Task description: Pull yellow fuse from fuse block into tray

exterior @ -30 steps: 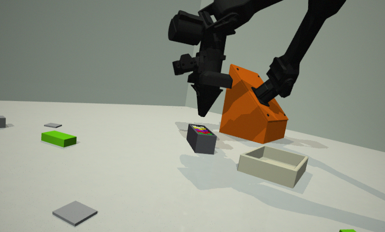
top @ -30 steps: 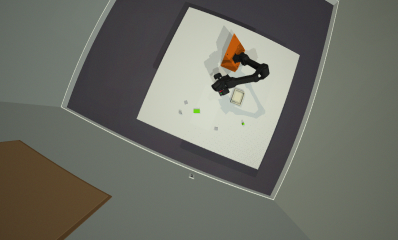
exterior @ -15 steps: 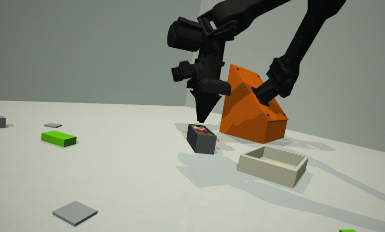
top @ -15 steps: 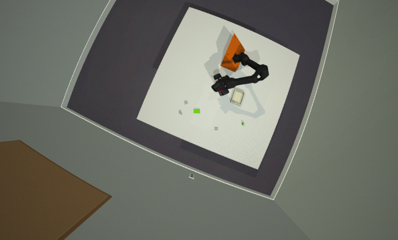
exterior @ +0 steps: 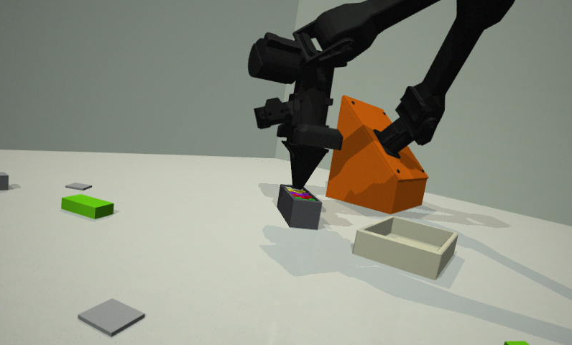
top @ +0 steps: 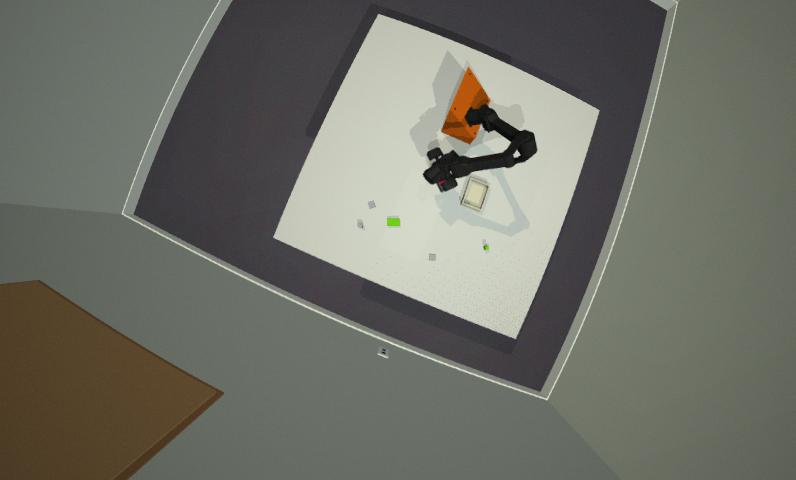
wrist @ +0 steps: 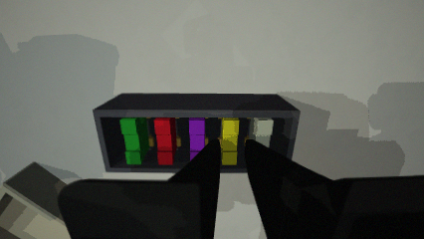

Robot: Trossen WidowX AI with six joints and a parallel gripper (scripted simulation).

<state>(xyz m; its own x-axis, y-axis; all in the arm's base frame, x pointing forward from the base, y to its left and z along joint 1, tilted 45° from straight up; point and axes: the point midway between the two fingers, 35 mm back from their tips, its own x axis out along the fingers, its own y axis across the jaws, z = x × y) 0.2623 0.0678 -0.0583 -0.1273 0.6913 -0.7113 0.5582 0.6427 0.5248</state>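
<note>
Now: the yellow fuse 20 mm below my gripper tip. From my gripper tip the other things lie so: beige tray 200 mm to the left, 40 mm below, 10 mm behind; grey cube 390 mm ahead, 200 mm to the right, 30 mm below.
</note>
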